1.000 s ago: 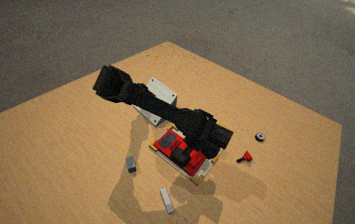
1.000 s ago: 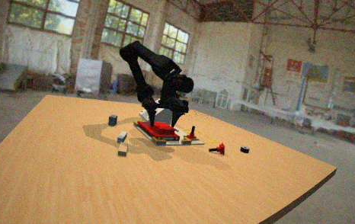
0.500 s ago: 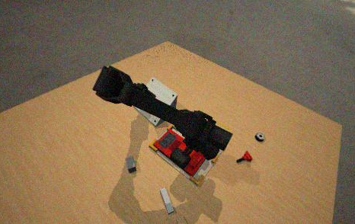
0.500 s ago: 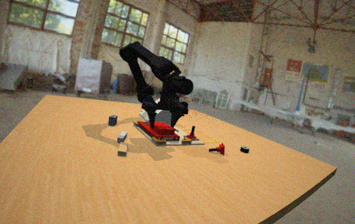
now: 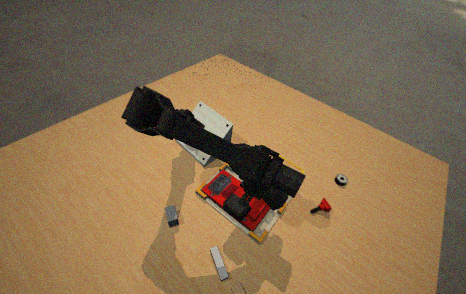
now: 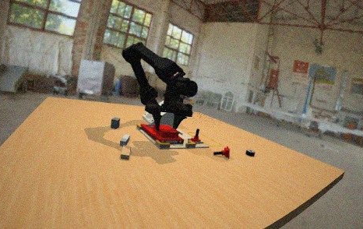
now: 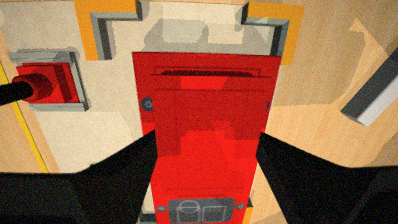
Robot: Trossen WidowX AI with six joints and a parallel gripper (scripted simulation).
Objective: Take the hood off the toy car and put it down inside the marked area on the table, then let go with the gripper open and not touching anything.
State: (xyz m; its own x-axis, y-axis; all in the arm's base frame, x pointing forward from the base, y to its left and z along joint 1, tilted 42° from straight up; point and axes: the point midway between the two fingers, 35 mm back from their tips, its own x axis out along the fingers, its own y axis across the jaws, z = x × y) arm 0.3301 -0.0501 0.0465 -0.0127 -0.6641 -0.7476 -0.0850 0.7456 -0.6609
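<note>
My gripper tip is 30 mm to the right of the pale fixture plate, 30 mm past it and 20 mm above it. From my gripper tip the other things lie so: black wheel (330 mm to the left, 170 mm ahead, 30 mm below); then red hood (right at my gripper tip).
</note>
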